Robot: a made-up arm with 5 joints. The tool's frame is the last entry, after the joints.
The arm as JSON. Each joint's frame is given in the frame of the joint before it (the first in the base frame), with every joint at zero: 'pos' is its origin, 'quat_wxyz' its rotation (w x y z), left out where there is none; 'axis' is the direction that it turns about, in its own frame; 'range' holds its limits. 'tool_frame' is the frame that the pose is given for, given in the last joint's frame.
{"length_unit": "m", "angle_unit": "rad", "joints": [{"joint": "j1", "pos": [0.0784, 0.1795, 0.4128], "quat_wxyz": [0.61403, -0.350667, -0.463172, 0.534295], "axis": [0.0, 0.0, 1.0], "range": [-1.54, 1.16]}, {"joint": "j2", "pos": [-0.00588, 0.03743, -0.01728], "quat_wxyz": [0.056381, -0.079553, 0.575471, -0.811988], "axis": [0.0, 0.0, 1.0], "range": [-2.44, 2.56]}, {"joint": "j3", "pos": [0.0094, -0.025, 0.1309], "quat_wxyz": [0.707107, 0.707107, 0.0, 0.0], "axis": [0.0, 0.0, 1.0], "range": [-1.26, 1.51]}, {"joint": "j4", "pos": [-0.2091, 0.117, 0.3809], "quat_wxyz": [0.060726, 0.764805, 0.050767, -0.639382], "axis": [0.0, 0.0, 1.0], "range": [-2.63, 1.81]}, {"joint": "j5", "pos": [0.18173, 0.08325, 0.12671], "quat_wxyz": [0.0, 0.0, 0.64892, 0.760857], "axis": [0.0, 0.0, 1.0], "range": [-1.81, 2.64]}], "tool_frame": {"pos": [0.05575, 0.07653, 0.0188], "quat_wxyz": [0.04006, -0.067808, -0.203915, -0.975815]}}
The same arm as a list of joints. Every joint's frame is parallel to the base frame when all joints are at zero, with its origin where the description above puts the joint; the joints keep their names.
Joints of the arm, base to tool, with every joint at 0 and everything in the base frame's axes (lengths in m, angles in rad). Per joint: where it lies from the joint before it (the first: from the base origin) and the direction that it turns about. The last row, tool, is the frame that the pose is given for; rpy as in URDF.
j1: origin 0.0784 0.1795 0.4128 axis -0.943523 -0.064302 0.325008
j2: origin 0.0039 0.0022 -0.0414 axis +z
j3: origin -0.025 -0.0094 0.1309 axis -x
j4: origin -0.3809 0.2091 0.117 axis 0.175007 0.971838 -0.157806
j5: origin 0.1987 0.078 -0.1022 axis -z
tool: origin -0.0413 0.0852 -0.0188 rpy -2.7334 0.1492 -0.2293
Joint limits (rad, base to tool): -1.54..1.16 -2.44..2.56 -1.26..1.51 -2.63..1.81 -1.81..2.64

